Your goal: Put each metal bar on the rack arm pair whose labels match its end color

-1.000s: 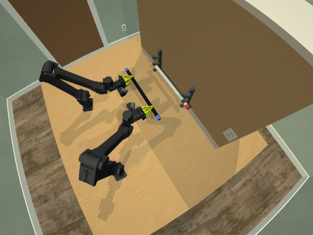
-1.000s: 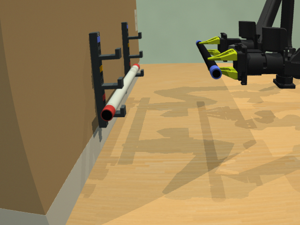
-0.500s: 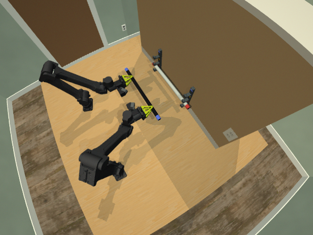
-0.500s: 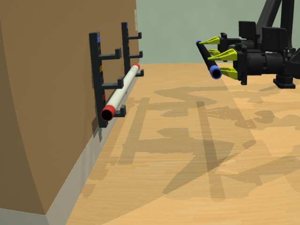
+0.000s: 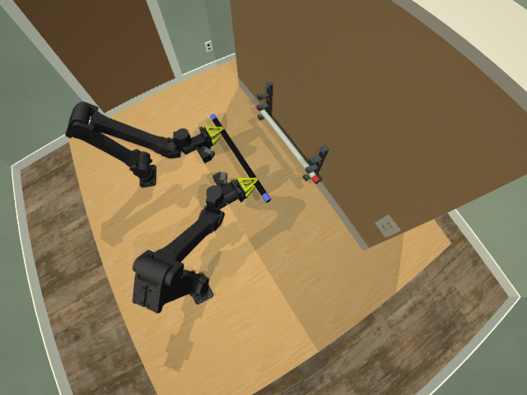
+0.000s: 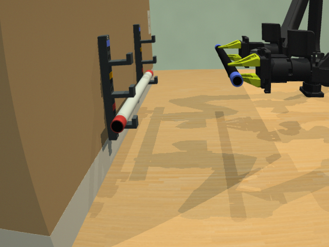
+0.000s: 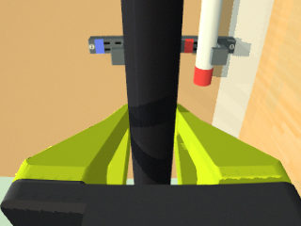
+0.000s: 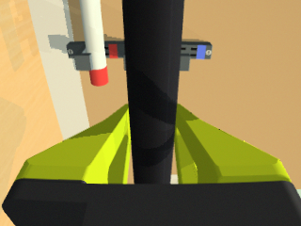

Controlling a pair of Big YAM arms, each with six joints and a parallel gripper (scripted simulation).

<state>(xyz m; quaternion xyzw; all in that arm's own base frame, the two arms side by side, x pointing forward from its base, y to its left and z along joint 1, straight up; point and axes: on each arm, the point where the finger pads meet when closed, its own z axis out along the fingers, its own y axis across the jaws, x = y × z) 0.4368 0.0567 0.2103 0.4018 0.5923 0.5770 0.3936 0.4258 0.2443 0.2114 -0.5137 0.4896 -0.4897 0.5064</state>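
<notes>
Now: left hand 150 mm to the left of the black bar. The rest, counted from my left hand: grey baseboard (300 mm ahead, 180 mm to the right, 180 mm below); then brown wall (450 mm ahead, 180 mm to the right, 240 mm above).
</notes>
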